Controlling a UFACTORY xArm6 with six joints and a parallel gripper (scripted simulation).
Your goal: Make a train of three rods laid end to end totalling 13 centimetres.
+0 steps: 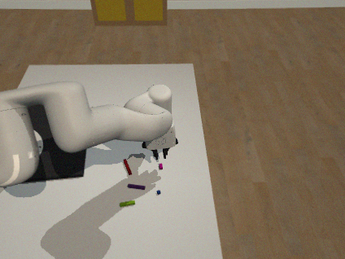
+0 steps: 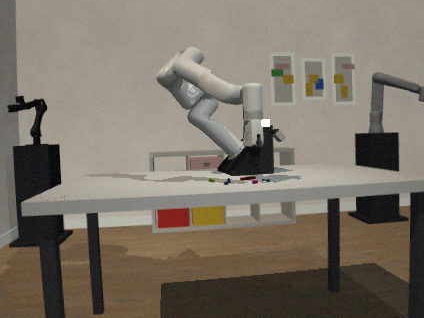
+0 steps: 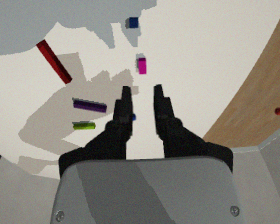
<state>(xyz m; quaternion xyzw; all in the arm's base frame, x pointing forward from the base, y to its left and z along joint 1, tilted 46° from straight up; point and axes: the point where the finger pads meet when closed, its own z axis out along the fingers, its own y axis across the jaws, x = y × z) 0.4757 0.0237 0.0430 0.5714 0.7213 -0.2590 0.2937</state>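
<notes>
Now: the magenta rod 8 cm below my hand. The rest, counted from my hand: red rod 12 cm behind, 8 cm below; then purple rod 8 cm behind, 9 cm to the right, 8 cm below; then lime rod 11 cm behind, 15 cm to the right, 8 cm below.
</notes>
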